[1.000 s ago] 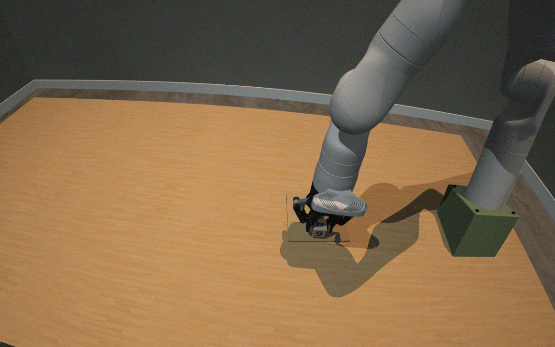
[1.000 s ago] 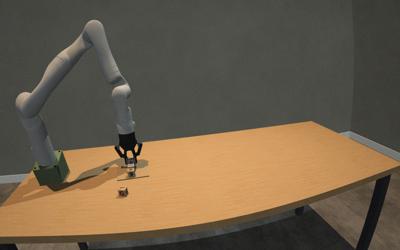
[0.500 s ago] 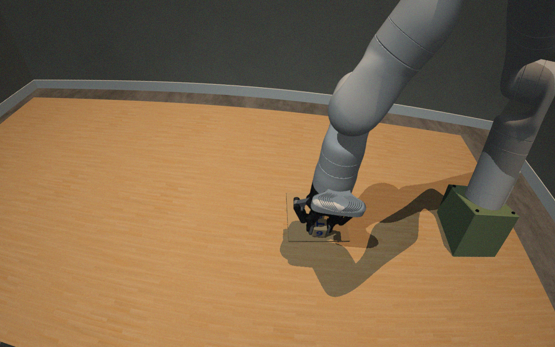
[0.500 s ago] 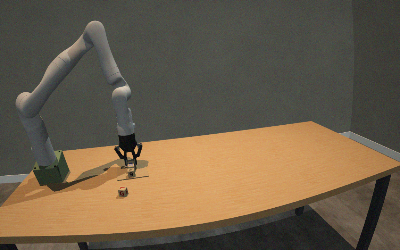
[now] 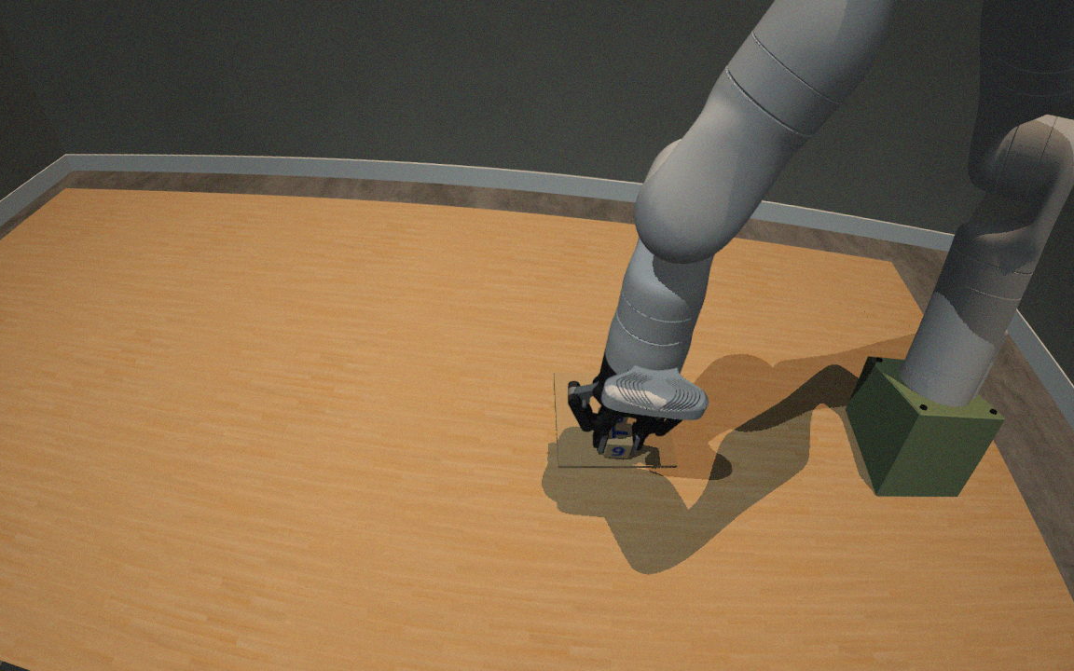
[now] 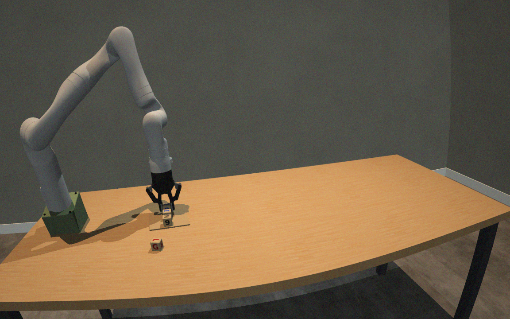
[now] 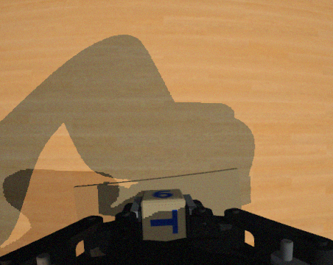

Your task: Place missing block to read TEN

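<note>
The E block lies 10 mm behind my hand, 50 mm to the right of it and 10 mm below it. From my hand the other things lie so: N block: 10 mm behind, 90 mm to the right, 10 mm below; tan mat: 10 mm behind, 50 mm to the right, 30 mm below.
</note>
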